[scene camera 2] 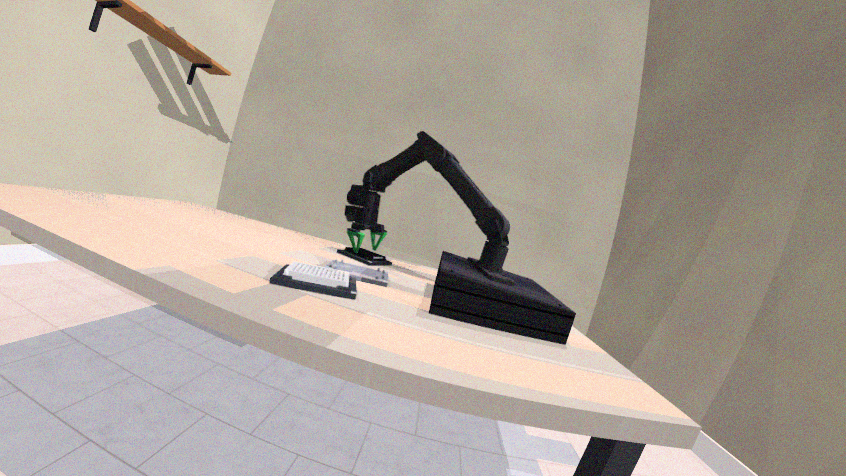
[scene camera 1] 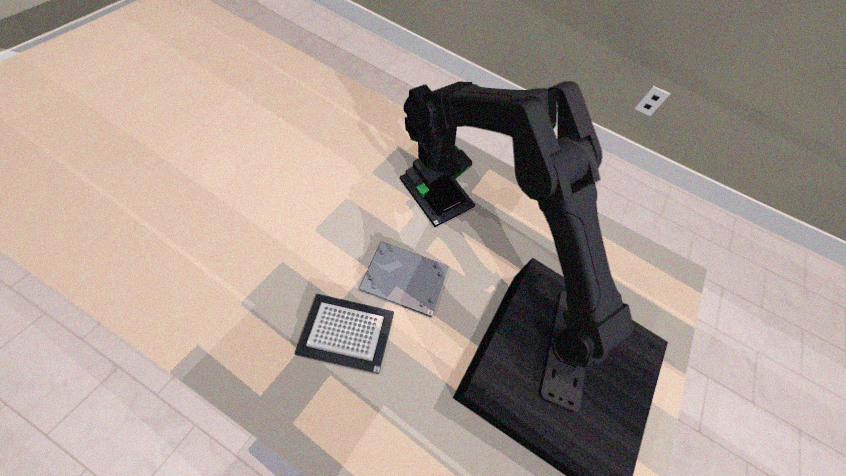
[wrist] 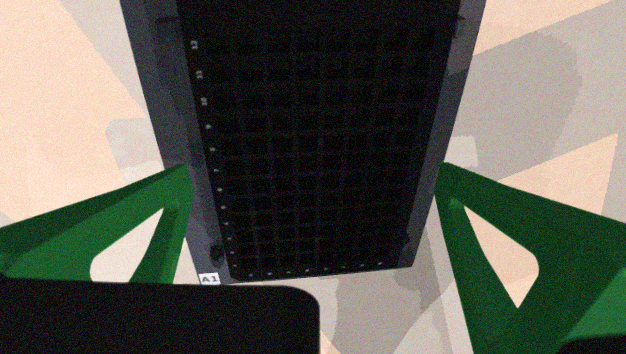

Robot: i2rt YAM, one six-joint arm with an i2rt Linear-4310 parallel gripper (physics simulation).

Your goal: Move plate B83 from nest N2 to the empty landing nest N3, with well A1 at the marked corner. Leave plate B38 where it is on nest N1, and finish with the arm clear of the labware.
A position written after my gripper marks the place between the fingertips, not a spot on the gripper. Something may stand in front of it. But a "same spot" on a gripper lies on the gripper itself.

my gripper: scene camera 2; scene camera 1; wrist 313, 177
same spot on my gripper: (scene camera 2: 353, 231) = (scene camera 1: 413, 183)
